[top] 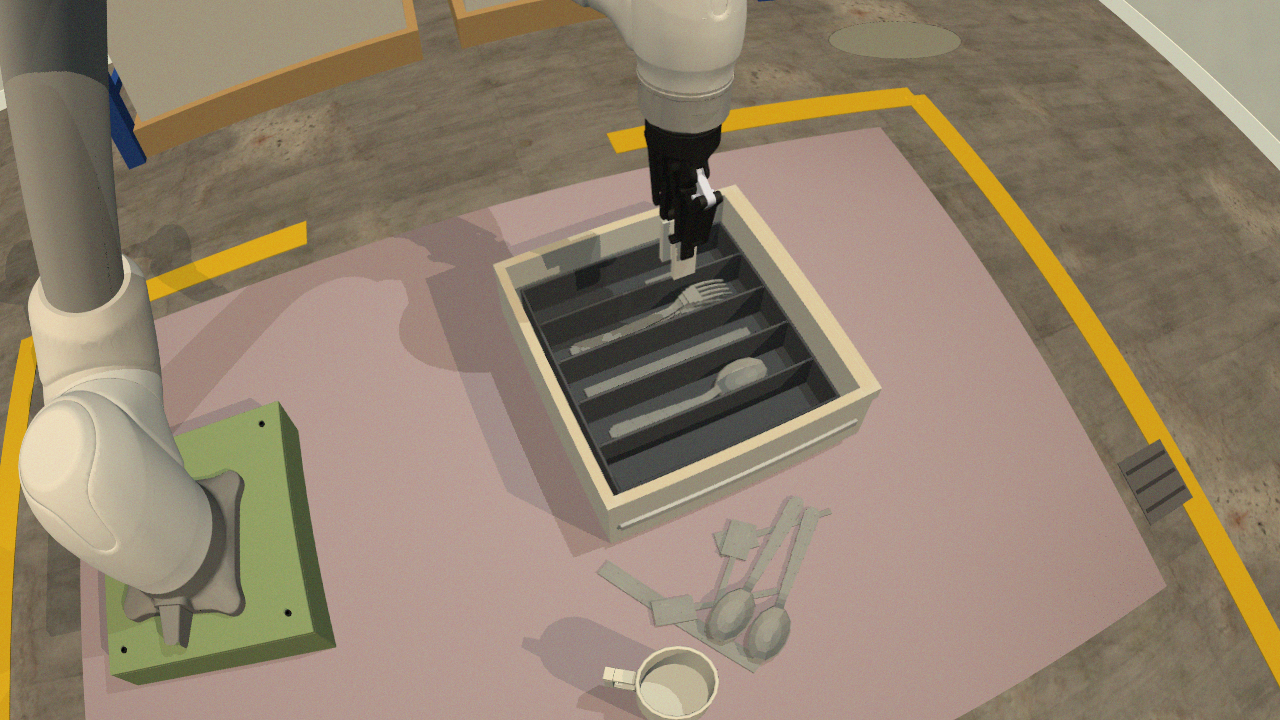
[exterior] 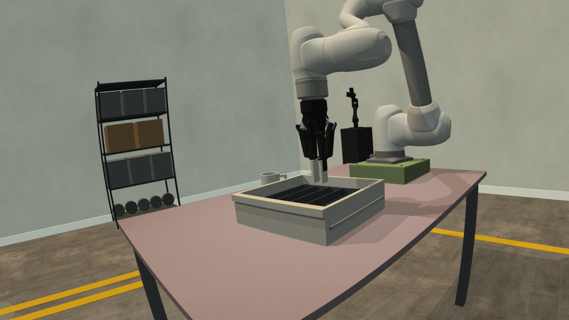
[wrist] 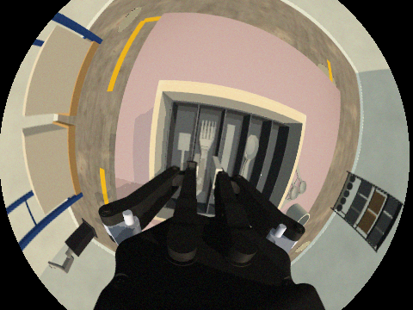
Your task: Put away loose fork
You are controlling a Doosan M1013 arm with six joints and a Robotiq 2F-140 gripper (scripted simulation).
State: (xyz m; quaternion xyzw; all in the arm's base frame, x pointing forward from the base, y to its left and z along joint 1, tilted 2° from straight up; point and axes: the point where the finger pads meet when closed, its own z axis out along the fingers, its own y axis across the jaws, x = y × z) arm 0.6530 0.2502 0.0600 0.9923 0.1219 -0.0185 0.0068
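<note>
Now: the tray 1 cm behind my hand, 6 cm to the right of it and 10 cm below it. The rest, counted from my hand: mug (10 cm behind, 47 cm to the right, 12 cm below).
</note>
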